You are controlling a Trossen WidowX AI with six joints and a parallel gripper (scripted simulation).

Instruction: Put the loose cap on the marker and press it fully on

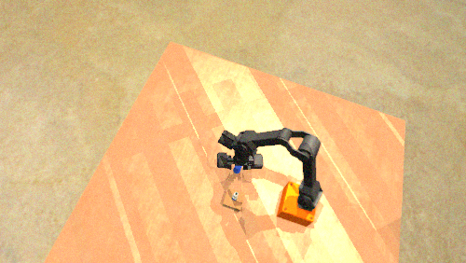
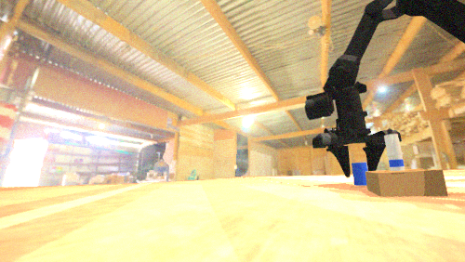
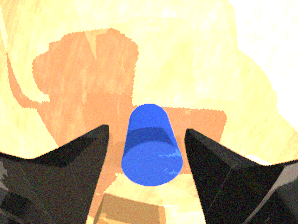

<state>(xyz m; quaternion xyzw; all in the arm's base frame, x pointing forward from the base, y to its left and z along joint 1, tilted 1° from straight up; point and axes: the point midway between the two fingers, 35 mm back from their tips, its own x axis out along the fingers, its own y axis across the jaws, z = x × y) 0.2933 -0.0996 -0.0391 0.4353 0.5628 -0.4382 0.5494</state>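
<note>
The brown holder block lies 140 mm to the left of my gripper tip and 20 mm behind it. From my gripper tip the other things lie so: blue cap 10 mm above.
</note>
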